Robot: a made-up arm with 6 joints.
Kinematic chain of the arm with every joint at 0, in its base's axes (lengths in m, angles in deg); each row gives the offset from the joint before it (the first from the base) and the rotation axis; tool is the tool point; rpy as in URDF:
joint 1: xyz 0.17 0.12 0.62 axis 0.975 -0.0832 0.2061
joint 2: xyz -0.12 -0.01 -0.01 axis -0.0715 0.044 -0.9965
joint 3: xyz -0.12 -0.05 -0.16 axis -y
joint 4: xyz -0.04 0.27 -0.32 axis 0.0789 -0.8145 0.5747
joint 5: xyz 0 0.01 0.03 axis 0.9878 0.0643 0.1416
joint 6: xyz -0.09 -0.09 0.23 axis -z
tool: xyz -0.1 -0.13 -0.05 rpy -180 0 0
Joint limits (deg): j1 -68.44..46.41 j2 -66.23..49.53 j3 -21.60..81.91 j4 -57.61..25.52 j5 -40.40..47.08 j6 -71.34..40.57
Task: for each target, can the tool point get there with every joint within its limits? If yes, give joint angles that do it. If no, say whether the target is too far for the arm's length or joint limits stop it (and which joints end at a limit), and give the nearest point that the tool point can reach.
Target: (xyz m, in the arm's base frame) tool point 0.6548 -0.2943 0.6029
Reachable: no: joint limits stop it (at a limit: joint 1, joint 3, joint 4, joint 5) | nearest point 0.2508 -0.1751 0.5425 | short by 0.426 m
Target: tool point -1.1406 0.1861 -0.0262
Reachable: no: too far | nearest point -0.4812 0.1490 0.2675 | short by 0.723 m
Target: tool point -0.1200 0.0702 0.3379
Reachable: yes | joints -22.73 10.46 45.98 -48.09 7.90 -23.78
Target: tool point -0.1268 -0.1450 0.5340
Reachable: yes | joints -49.36 -55.25 15.48 15.49 -11.30 -56.81
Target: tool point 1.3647 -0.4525 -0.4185
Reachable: no: too far | nearest point 0.2595 -0.0301 0.2480 | short by 1.358 m
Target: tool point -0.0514 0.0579 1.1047
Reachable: no: joint limits stop it (at a limit: joint 1, joint 2, joint 3) | nearest point -0.2222 -0.0879 0.8264 | short by 0.358 m
